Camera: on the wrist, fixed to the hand. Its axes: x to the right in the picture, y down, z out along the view.
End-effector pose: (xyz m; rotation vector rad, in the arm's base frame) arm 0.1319 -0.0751 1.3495 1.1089 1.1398 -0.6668
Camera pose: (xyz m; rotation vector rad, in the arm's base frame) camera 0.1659 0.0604 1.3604 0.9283 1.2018 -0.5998
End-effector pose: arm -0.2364 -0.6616 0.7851 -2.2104 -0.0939 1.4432
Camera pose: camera -0.1471 -0.7689 0.7727 -2.3228 -0.2917 1.4631
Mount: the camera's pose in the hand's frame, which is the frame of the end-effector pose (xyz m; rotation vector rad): 0.0154 0.0809 -0.1134 -0.1761 -0.0075 -0.0543
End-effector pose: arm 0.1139 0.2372 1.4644 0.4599 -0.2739 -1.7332
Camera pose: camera 0.2333 0.2126 1.3953 0.3349 -0.1135 -1.7944
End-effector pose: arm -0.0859 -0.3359 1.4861 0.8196 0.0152 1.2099
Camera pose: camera -0.1941 -0.2520 1.4564 0.6656 -0.0739 1.1396
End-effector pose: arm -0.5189 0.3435 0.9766 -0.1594 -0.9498 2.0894
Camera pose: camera -0.5332 0.3887 0.8447 -0.2142 -1.1305 1.9573
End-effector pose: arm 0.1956 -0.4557 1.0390 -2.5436 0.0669 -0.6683
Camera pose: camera 0.1619 -0.5810 1.0919 -2.7252 0.0565 -0.7016
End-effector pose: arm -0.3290 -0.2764 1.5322 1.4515 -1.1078 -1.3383
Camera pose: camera -0.2201 -0.3091 1.6142 1.3565 -0.9359 -1.4425
